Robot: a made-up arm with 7 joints.
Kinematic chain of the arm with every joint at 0, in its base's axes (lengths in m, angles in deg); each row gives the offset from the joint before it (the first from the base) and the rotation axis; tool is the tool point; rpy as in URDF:
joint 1: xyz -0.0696 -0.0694 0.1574 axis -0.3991 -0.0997 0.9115
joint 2: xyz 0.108 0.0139 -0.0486 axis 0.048 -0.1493 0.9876
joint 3: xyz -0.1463 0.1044 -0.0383 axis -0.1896 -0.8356 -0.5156
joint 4: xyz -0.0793 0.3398 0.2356 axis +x
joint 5: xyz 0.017 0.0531 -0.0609 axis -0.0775 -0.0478 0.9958
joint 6: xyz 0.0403 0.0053 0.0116 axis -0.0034 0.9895 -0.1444
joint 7: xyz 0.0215 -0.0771 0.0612 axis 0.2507 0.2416 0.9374
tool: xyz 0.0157 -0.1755 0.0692 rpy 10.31 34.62 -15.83
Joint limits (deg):
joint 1: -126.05..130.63
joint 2: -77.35..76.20
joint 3: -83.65..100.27
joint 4: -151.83..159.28
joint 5: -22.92..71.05
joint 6: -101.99..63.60
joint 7: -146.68..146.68
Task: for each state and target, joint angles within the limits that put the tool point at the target. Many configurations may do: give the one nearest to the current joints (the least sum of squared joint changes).
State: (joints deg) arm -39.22 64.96 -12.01 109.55 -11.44 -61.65 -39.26
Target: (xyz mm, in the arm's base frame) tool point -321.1 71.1 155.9
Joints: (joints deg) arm -39.21 61.95 -20.95 75.70 7.44 -44.55 -12.53
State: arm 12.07 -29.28 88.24 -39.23 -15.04 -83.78 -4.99
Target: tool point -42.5 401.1 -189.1
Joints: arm 38.86 -46.36 100.27 -22.77 -22.92 -90.35 -26.51
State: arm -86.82 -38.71 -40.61 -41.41 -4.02 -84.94 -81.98
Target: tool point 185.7 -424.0 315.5
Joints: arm -105.05 -58.31 -39.12 -41.52 -9.17 -69.08 -81.72
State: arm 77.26 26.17 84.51 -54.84 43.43 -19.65 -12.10
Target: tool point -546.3 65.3 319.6
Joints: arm 38.13 37.33 65.59 -48.39 45.68 -11.45 2.10
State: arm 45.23 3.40 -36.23 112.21 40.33 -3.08 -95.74
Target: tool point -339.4 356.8 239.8
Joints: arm 31.34 -17.80 -33.87 118.52 40.56 -19.74 -99.11
